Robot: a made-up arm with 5 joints. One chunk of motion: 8 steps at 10 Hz.
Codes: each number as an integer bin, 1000 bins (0 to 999) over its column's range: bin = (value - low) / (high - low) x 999, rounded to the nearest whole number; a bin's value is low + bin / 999 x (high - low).
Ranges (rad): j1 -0.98..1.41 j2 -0.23..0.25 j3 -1..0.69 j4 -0.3..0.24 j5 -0.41..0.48
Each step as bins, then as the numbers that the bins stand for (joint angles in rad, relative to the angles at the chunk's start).
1 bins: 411 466 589 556 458
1 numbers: 0.0033 -0.0061 -0.0036 0.0005 -0.0020
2 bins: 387 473 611 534 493
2 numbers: -0.0541 -0.0027 0.0336 -0.0114 0.0292
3 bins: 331 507 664 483 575
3 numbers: -0.1881 0.0136 0.1233 -0.0389 0.1023
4 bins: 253 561 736 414 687
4 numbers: -0.3747 0.0395 0.2451 -0.0762 0.2020
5 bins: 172 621 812 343 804
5 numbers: -0.5685 0.0684 0.3737 -0.1146 0.3063
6 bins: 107 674 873 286 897
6 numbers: -0.7240 0.0938 0.4768 -0.1454 0.3891
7 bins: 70 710 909 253 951
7 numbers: -0.8125 0.1111 0.5377 -0.1632 0.4372
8 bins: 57 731 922 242 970
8 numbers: -0.8436 0.1212 0.5597 -0.1692 0.4542
